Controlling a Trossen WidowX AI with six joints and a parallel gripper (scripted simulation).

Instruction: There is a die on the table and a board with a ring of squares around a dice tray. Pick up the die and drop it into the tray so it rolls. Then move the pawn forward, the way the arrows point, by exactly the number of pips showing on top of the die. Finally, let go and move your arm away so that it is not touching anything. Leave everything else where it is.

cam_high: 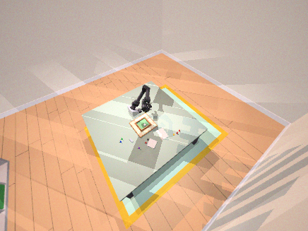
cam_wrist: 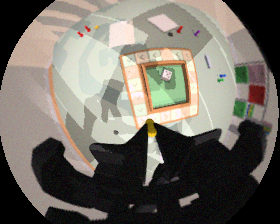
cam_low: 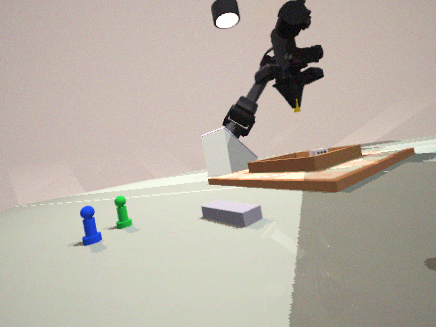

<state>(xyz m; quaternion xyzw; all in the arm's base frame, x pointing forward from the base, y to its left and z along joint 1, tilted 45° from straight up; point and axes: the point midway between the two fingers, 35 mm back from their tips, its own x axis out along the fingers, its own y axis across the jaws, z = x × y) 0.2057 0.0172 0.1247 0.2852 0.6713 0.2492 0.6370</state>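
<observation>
Right now the green tray floor is 7 cm ahead of my gripper tip, 9 cm to the right of it and 14 cm below it. Also, from my gripper tip: grey flat block: 18 cm ahead, 34 cm to the right, 14 cm below; then white die: 10 cm ahead, 8 cm to the right, 12 cm below; then yellow pawn: 1 cm above.
</observation>
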